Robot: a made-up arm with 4 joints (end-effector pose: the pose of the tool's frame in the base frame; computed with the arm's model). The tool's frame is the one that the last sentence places.
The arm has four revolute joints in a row. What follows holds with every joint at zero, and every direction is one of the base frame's.
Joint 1 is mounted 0.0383 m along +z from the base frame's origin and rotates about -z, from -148.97 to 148.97 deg.
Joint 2 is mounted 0.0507 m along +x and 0.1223 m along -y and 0.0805 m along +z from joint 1 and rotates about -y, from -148.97 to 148.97 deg.
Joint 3 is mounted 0.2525 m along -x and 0.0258 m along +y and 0.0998 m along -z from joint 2 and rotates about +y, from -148.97 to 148.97 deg.
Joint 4 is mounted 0.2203 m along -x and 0.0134 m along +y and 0.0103 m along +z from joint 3 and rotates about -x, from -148.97 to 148.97 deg.
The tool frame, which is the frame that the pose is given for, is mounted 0.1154 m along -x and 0.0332 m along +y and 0.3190 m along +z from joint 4; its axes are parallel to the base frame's.
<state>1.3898 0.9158 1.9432 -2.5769</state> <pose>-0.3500 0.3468 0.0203 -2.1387 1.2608 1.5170</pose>
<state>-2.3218 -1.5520 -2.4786 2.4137</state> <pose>-0.0383 -0.1118 -0.0491 -0.4509 -1.9989 0.3025</pose>
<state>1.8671 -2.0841 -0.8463 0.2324</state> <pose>-0.0583 -0.2686 0.8074 0.9692 0.9973 -1.4534</pose>
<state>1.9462 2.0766 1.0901 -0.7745</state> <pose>-0.2104 0.2366 -0.1895 -0.4051 -1.2060 -1.3260</pose>
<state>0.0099 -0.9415 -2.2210 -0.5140</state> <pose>-0.5687 -0.2054 0.0301 0.4350 -1.2514 0.3200</pose>
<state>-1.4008 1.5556 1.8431 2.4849</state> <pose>-0.1264 -0.2317 -0.2918 -2.1355 -1.6272 0.8856</pose>
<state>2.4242 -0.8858 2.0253 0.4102</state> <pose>-0.1067 -0.1920 0.0460 2.4841 1.0002 -0.0947</pose>
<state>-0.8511 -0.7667 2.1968 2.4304</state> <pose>-0.0190 0.1299 0.5306 0.5655 -0.7264 -2.2282</pose>
